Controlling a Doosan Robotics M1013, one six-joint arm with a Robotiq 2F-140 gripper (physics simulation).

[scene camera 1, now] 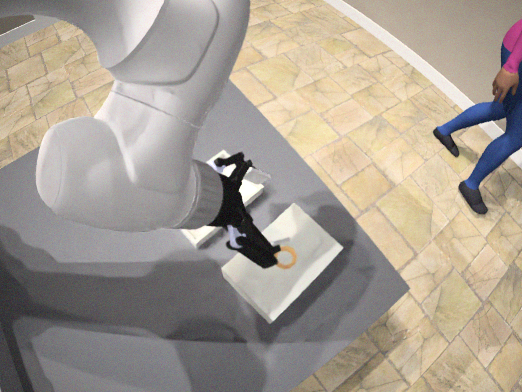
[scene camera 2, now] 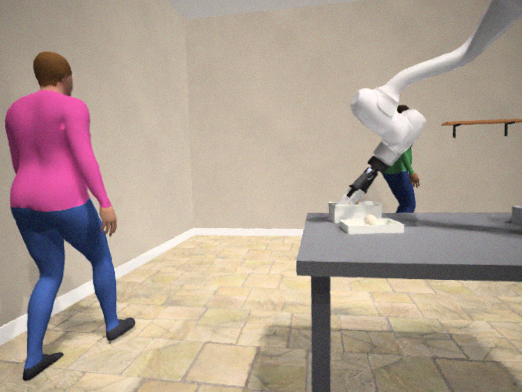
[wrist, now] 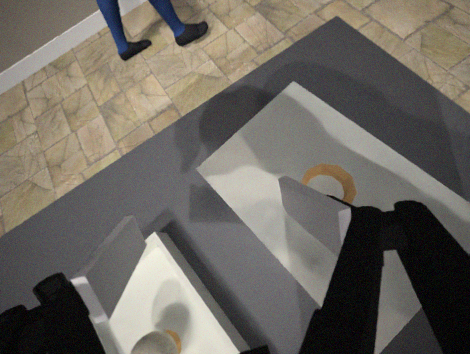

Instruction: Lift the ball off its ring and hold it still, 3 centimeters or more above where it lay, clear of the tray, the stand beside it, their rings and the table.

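Places are measured from the arm's base along level axes (x ahead, y down, z left), in millimetres.
Where they show: gripper, fingertip midpoint: (scene camera 1: pixel 273 209) (scene camera 2: pixel 346 203) (wrist: pixel 210 212).
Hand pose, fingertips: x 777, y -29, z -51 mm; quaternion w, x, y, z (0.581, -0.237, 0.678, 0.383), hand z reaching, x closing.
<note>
After its pixels a point has its place.
The pale ball (scene camera 2: pixel 370 219) {z 82, x 694, y 11 mm} (wrist: pixel 154 344) {z 49, x 707, y 7 mm} rests in the low white tray (scene camera 1: pixel 253 194) {z 18, x 775, y 24 mm} (scene camera 2: pixel 372 229) {z 129, x 690, y 37 mm} (wrist: pixel 201 295) {z 3, x 723, y 27 mm}; part of its orange ring (wrist: pixel 175 341) {z 41, x 699, y 25 mm} shows beside it in the wrist view. The ball is hidden behind the gripper in scene camera 1. The taller white stand (scene camera 1: pixel 305 232) {z -117, x 810, y -19 mm} (scene camera 2: pixel 360 212) {z -81, x 724, y 10 mm} (wrist: pixel 260 130) {z -125, x 827, y -19 mm} is beside the tray, with an empty orange ring (scene camera 1: pixel 295 257) {z -151, x 764, y -30 mm} (wrist: pixel 327 169) {z -151, x 762, y -28 mm} on top. My gripper (scene camera 1: pixel 269 207) {z -51, x 777, y -29 mm} (scene camera 2: pixel 350 198) {z -51, x 777, y -29 mm} (wrist: pixel 210 212) {z -51, x 777, y -29 mm} is wide open and empty, tilted. In the wrist view one fingertip overlaps the stand and the other is beside the tray; the ball is not between them.
The grey table (scene camera 1: pixel 370 280) {z -262, x 900, y 51 mm} (scene camera 2: pixel 440 250) {z 330, x 527, y 51 mm} (wrist: pixel 130 180) {z 46, x 893, y 51 mm} carries tray and stand near its corner. A person in pink and blue (scene camera 1: pixel 510 100) (scene camera 2: pixel 50 150) is beyond the table. A person in green (scene camera 2: pixel 406 162) is behind the arm. A shelf (scene camera 2: pixel 480 122) is on the wall.
</note>
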